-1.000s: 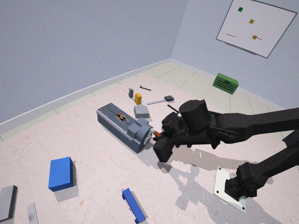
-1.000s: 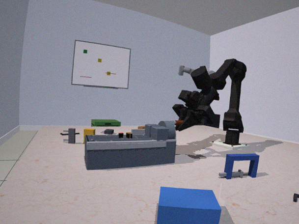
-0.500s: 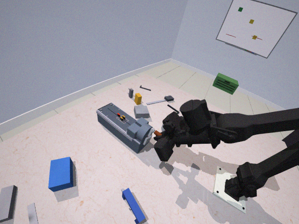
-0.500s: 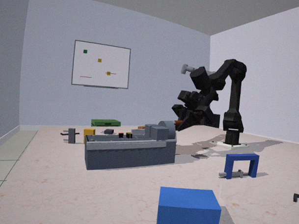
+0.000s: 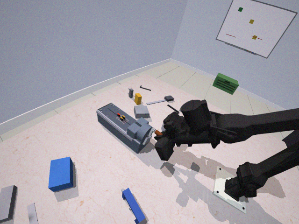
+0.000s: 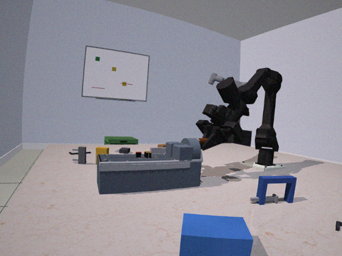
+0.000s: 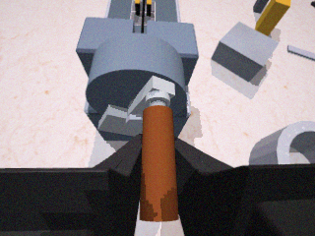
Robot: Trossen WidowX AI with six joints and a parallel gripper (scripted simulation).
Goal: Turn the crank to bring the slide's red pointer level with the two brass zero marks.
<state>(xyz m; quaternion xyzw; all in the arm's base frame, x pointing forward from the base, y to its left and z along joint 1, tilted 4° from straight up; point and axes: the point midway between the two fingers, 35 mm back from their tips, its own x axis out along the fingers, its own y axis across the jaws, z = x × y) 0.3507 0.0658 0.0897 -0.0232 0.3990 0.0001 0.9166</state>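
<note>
Now: gripper tip 190 mm short of the red pointer, 10 mm to the right of it and 10 mm above it. Also, from my gripper tip: brown crank handle (20 mm behind, 20 mm above); then blue bracket (220 mm to the left, 70 mm behind, 60 mm below); then grey block (180 mm ahead, 150 mm to the right, 70 mm below).
</note>
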